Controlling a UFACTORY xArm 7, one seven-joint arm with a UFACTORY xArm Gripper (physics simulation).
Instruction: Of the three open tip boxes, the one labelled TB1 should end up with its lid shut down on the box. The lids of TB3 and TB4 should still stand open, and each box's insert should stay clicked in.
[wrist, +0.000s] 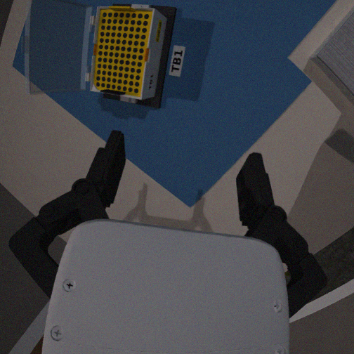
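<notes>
I can see a blue mat (236, 79) here, and there's a yellow insert (121, 42) as well.
</notes>
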